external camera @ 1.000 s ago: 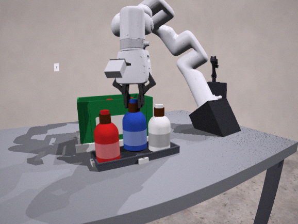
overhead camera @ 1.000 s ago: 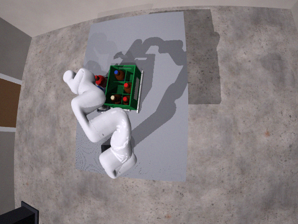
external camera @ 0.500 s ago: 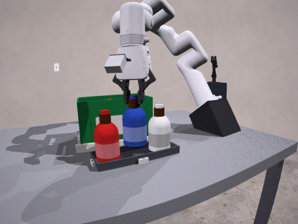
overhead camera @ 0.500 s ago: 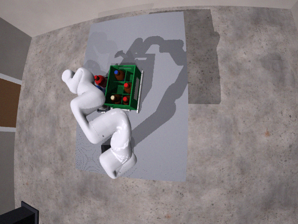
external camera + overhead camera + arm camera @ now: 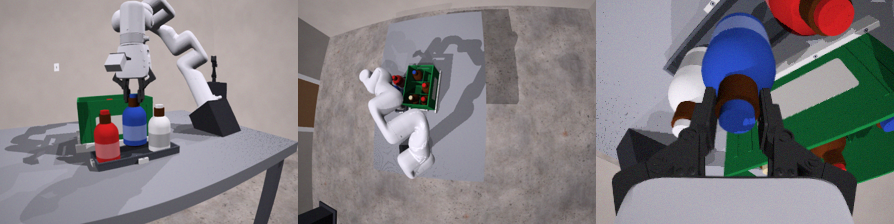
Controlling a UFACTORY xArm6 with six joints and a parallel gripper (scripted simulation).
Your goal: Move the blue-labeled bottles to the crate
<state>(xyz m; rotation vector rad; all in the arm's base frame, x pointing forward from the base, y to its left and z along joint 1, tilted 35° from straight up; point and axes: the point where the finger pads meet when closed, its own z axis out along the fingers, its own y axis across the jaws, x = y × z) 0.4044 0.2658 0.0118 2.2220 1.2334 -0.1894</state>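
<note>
Right now my hand is 70 mm above the blue-labeled bottle. Also, from my hand: red bottle: 110 mm below, 90 mm ahead, 20 mm to the left; then white bottle: 110 mm below, 90 mm behind, 20 mm to the right; then dark tray: 180 mm below.
</note>
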